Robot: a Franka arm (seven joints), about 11 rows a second.
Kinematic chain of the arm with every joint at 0, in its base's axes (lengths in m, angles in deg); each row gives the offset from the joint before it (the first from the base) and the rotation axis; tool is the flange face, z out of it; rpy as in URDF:
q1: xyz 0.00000 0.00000 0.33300 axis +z
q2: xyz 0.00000 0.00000 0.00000 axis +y
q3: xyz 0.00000 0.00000 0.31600 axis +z
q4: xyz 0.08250 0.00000 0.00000 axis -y
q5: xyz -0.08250 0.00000 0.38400 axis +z
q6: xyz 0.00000 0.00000 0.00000 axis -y
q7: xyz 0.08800 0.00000 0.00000 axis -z
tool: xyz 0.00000 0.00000 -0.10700 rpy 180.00 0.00 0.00
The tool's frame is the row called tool.
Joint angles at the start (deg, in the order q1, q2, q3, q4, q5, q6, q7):
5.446 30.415 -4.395 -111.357 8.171 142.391 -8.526
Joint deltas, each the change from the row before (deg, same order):
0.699 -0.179 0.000 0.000 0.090 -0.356 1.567
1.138 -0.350 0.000 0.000 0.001 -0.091 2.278
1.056 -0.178 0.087 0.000 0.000 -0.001 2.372
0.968 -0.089 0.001 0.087 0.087 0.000 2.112
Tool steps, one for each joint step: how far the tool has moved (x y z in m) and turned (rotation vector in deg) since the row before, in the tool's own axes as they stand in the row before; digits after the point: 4 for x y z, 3 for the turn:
0.0001 -0.0078 -0.0010 0.122 -0.201 0.931
0.0007 -0.0126 -0.0030 0.055 0.201 1.125
0.0000 -0.0125 -0.0013 0.084 0.112 1.234
0.0000 -0.0107 -0.0010 0.094 0.123 1.201

